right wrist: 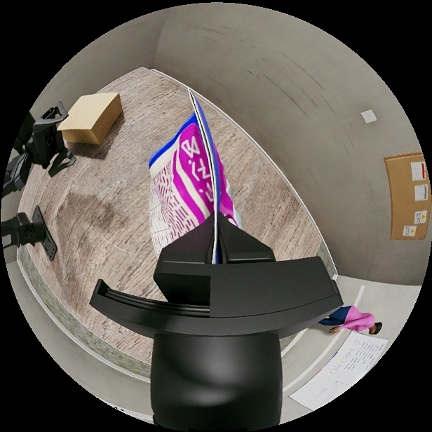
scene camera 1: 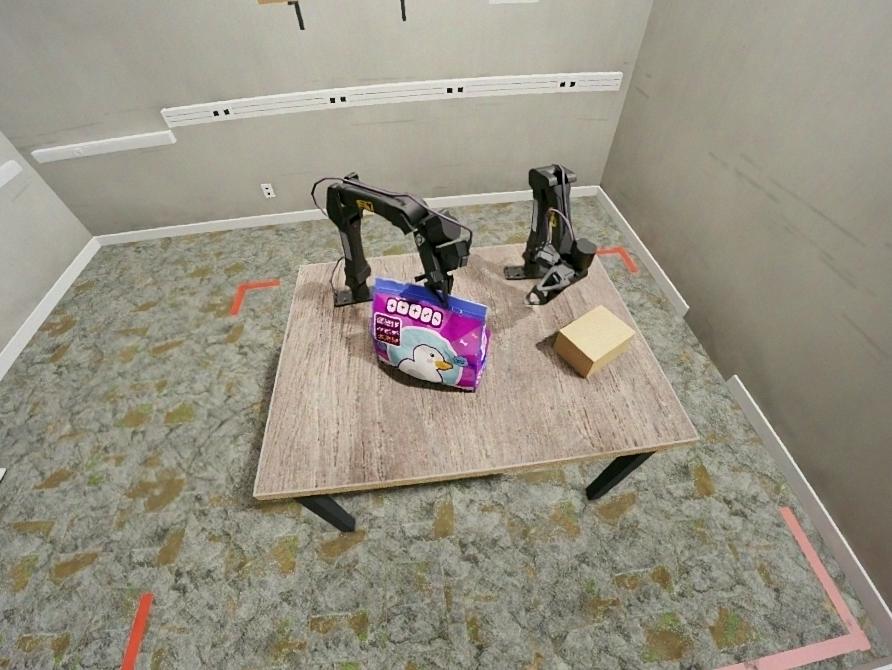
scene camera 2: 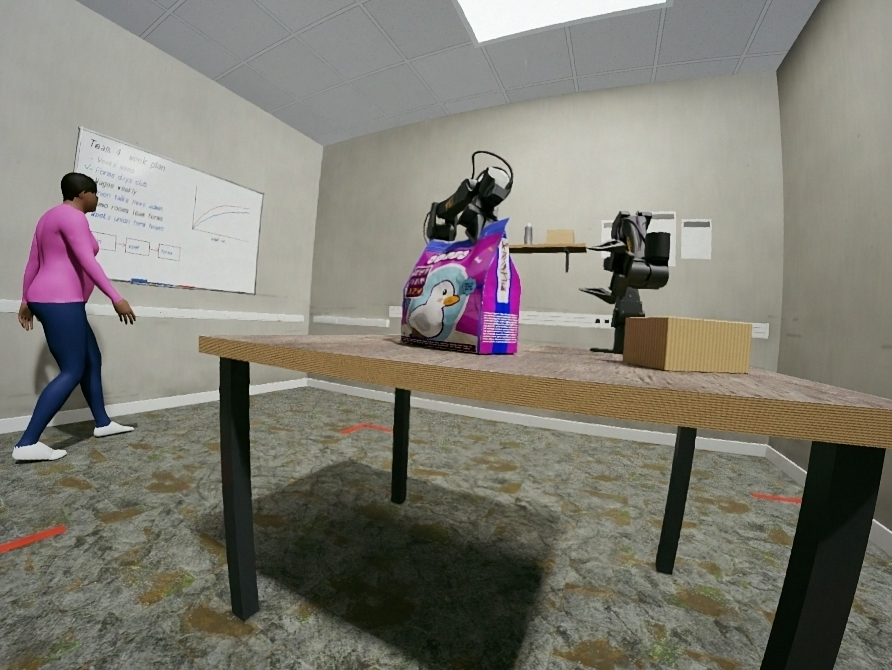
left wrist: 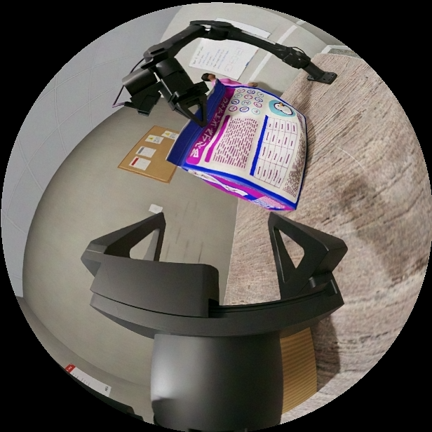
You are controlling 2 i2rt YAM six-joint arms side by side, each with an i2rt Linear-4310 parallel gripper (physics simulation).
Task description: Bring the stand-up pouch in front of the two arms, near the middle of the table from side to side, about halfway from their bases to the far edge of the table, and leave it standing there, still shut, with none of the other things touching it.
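Note:
The purple and blue stand-up pouch (scene camera 1: pixel 432 346) (scene camera 2: pixel 452 302) (left wrist: pixel 260 145) (right wrist: pixel 187 187) stands upright and shut on the table (scene camera 1: pixel 360 447) (scene camera 2: pixel 302 360), left of the middle in scene camera 1. My right gripper (scene camera 1: pixel 442 294) (left wrist: pixel 204 126) (right wrist: pixel 216 217) is above it, shut on the pouch's flat blue top seal; the seal runs between the fingers in the right wrist view. My left gripper (scene camera 1: pixel 537 279) (scene camera 2: pixel 587 269) (left wrist: pixel 216 217) is open and empty, to the right of the pouch and apart from it. In scene camera 2 the pouch hides the right fingertips.
A tan cardboard box (scene camera 1: pixel 594 338) (scene camera 2: pixel 685 344) (left wrist: pixel 298 370) (right wrist: pixel 92 117) sits on the table at the right in scene camera 1, apart from the pouch. The right arm arches over from behind the pouch. A person (scene camera 2: pixel 61 288) (right wrist: pixel 356 319) is beyond the table, near a whiteboard (scene camera 2: pixel 173 216).

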